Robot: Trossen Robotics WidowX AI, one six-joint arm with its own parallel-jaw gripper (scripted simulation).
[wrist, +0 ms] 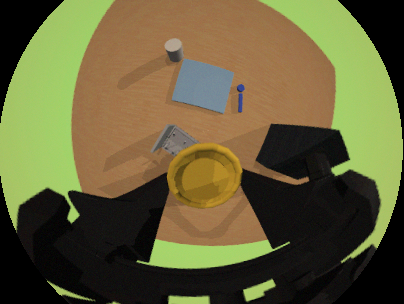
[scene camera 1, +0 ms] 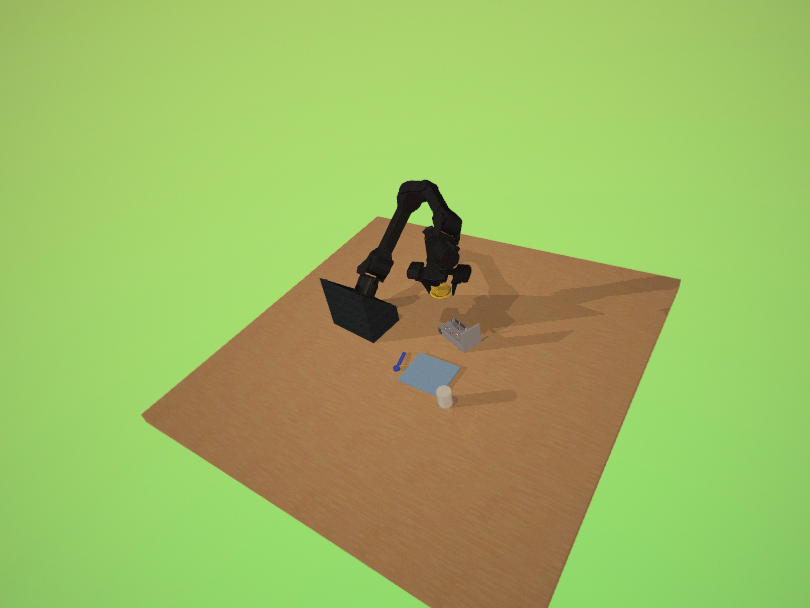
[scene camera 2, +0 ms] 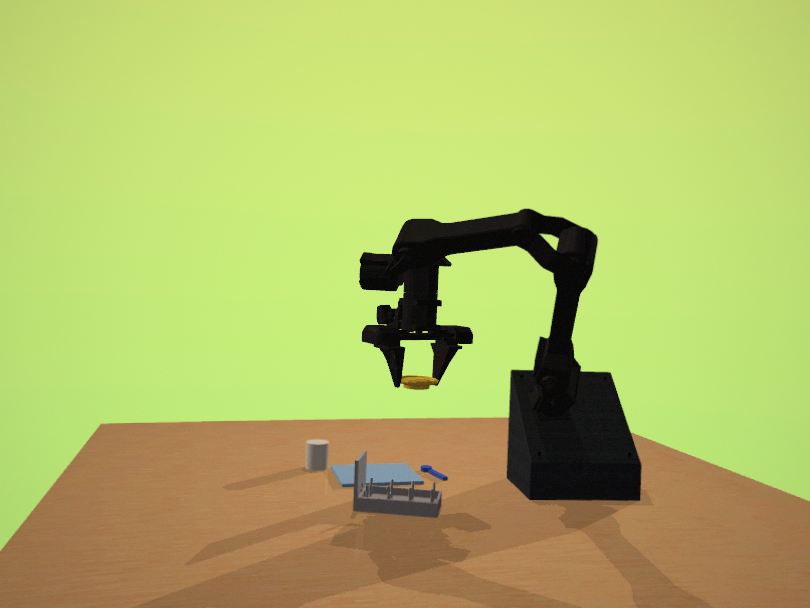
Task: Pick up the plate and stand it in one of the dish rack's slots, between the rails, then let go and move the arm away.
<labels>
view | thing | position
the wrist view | gripper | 204, 175
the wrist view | yellow plate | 204, 175
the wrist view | grey dish rack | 172, 139
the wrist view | light blue mat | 205, 86
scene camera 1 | gripper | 441, 293
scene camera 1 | grey dish rack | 464, 338
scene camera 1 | light blue mat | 426, 373
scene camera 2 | gripper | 416, 386
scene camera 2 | grey dish rack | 370, 498
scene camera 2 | light blue mat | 401, 473
</labels>
